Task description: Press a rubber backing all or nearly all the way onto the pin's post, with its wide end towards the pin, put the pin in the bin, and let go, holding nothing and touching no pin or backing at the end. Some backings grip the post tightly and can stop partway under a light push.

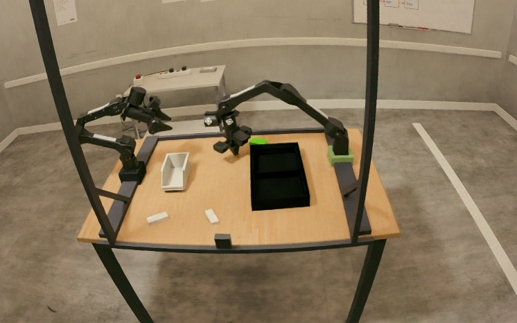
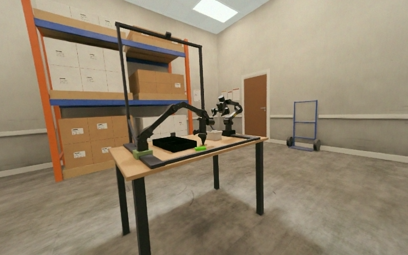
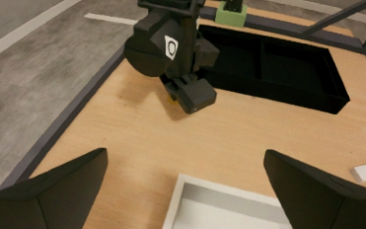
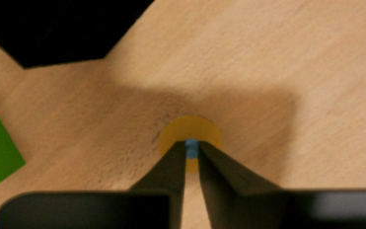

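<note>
The round pin is 30 mm below my right hand. From my right hand the other things lie so: white bin: 140 mm behind, 250 mm to the left; then black tray: 190 mm behind, 160 mm to the right, 20 mm below.
My left gripper is now 70 mm short of the round pin, 280 mm to the left of it and 240 mm above it. Also, from my left hand: white bin (70 mm behind, 20 mm to the right, 200 mm below); black tray (120 mm behind, 440 mm to the right, 220 mm below).
</note>
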